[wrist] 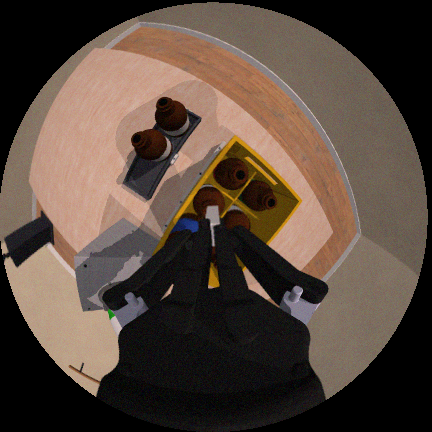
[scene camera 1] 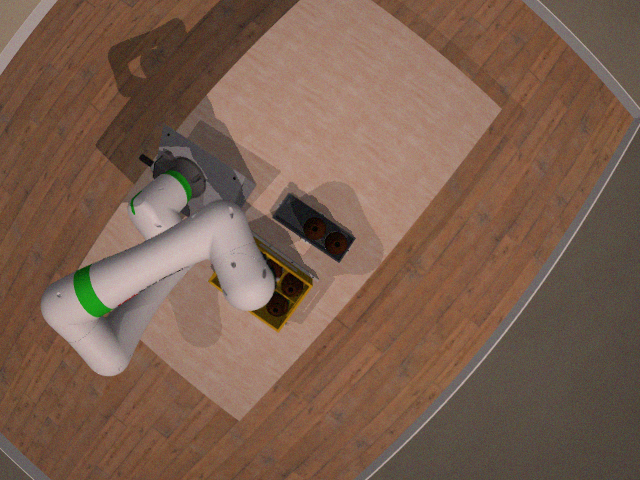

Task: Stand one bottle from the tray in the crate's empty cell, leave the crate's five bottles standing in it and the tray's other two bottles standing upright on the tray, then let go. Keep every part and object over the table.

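Frame: origin at the arm's base, x down, y right, z back, level; metres.
Seen in the pictures: gripper, fingertip midpoint: [wrist: 212, 214]; arm's base, link origin: [scene camera 1: 188, 176].
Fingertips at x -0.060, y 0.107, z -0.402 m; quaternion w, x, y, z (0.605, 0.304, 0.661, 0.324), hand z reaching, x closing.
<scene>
Pixels of each thing's top centre, then the offset from my fingertips to it. "*": a spot on its surface instead. Level surfaces: height alone.
- yellow crate, surface spot: [wrist: 268, 169] [scene camera 1: 295, 306] * dx +0.034, dy +0.047, dz -0.115 m
- blue-banded bottle, top centre: [wrist: 176, 273] dx -0.032, dy -0.003, dz +0.103 m
- dark tray, surface spot: [wrist: 145, 179] [scene camera 1: 289, 214] * dx +0.201, dy -0.180, dz +0.061 m
- thin grey panel, surface spot: [wrist: 192, 185] * dx +0.176, dy -0.047, dz +0.002 m
- pale table, surface height: dx +0.207 m
The yellow crate [scene camera 1: 296, 305] [wrist: 268, 169] holds brown bottles. In the wrist view, four show dark shoulders: a far one [wrist: 231, 173], a right one [wrist: 260, 195], a left one [wrist: 208, 199] and a nearer one [wrist: 237, 219]. A blue-banded bottle [wrist: 186, 226] is at the crate's near left, partly behind a finger; its tilt is unclear. The near cells are mostly hidden. Two bottles [scene camera 1: 314, 228] [scene camera 1: 336, 242] [wrist: 171, 116] [wrist: 151, 145] stand upright on the dark tray [scene camera 1: 293, 209] [wrist: 145, 179]. My gripper [wrist: 212, 214] is shut and empty over the crate; the arm hides it in the scene view.
The arm [scene camera 1: 155, 253] covers the crate's left part in the scene view. A grey base plate [scene camera 1: 219, 175] [wrist: 95, 270] lies left of the tray. A thin grey panel [wrist: 192, 185] runs along the crate's tray side. The pale table [scene camera 1: 361, 103] extends beyond the tray.
</scene>
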